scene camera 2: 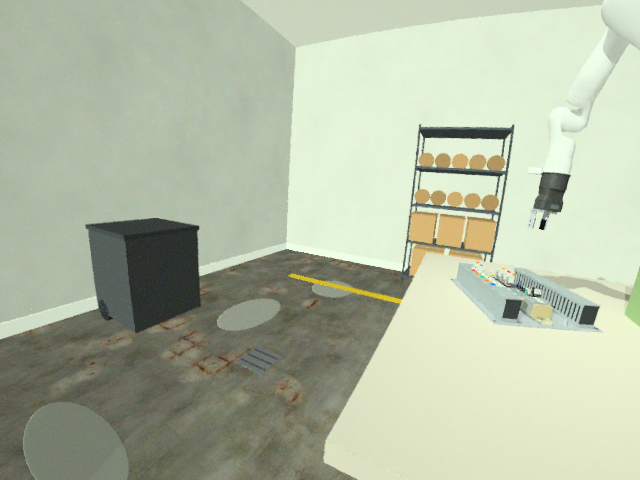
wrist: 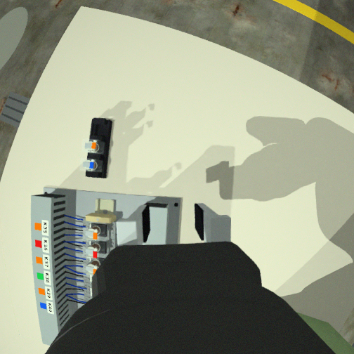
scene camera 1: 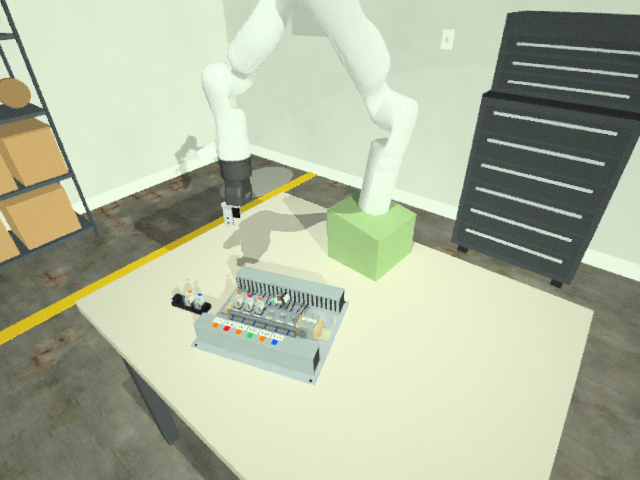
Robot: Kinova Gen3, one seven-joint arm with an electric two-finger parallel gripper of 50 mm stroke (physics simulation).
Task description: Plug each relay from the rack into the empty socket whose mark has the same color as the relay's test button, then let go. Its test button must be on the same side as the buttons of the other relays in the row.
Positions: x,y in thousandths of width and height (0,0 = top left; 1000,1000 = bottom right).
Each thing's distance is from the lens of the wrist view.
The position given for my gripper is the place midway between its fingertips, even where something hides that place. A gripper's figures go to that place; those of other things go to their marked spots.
my gripper (wrist: 487,612): 0.18 m
black rack (wrist: 284,366): 0.41 m
